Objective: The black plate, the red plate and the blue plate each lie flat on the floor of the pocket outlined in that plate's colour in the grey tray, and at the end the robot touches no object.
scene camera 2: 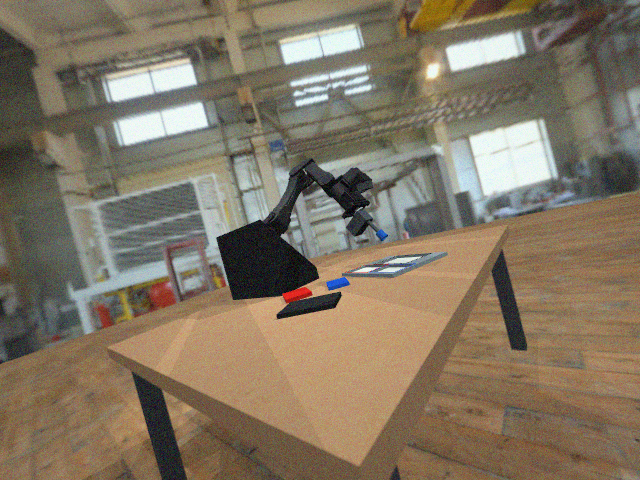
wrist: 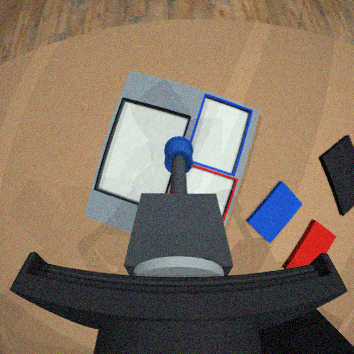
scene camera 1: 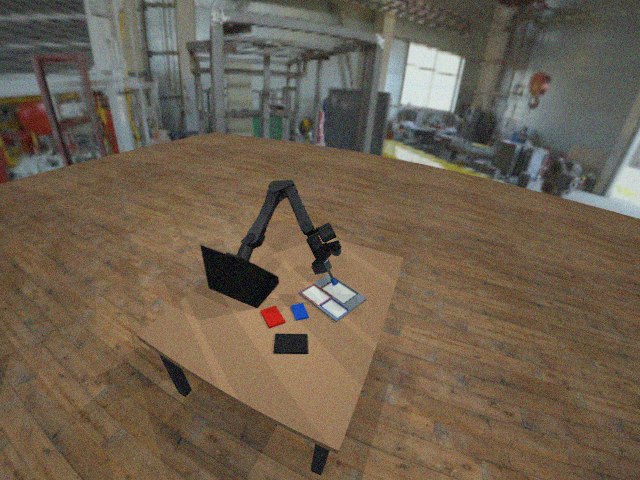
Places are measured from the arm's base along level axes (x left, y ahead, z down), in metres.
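Where they show: hand at its tool point: (scene camera 2: 384,237) (wrist: 178,149) (scene camera 1: 335,283); arm's base at its link origin: (scene camera 2: 262,246) (scene camera 1: 241,261).
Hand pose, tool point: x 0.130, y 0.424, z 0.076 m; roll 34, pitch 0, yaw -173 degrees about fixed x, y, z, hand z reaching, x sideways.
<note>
Each offset is from my tool point to the centre of the thing.
The grey tray (scene camera 1: 356,299) (scene camera 2: 439,254) (wrist: 108,220) lies on the table; its black-, red- and blue-outlined pockets show white floors with no plate on the parts that show. The blue plate @(dx -0.153, dy -0.113, dz +0.091 m) (scene camera 1: 299,311) (scene camera 2: 338,283) (wrist: 275,212) lies flat on the table beside the tray. The red plate @(dx -0.233, dy -0.209, dz +0.090 m) (scene camera 1: 272,316) (scene camera 2: 297,295) (wrist: 310,244) lies next to it. The larger black plate @(dx -0.331, dy -0.072, dz +0.091 m) (scene camera 1: 291,343) (scene camera 2: 310,305) (wrist: 341,175) lies farther from the tray. My suction gripper (scene camera 1: 334,281) (scene camera 2: 382,235) (wrist: 179,147) is open, holds nothing and hangs above the tray. In the wrist view it hides part of the red-outlined pocket.
A large black panel (scene camera 1: 237,279) (scene camera 2: 263,263) stands upright on the table by the arm's base, near the red plate. The table's edges (scene camera 1: 372,351) (scene camera 2: 429,372) lie beyond the tray and the plates.
</note>
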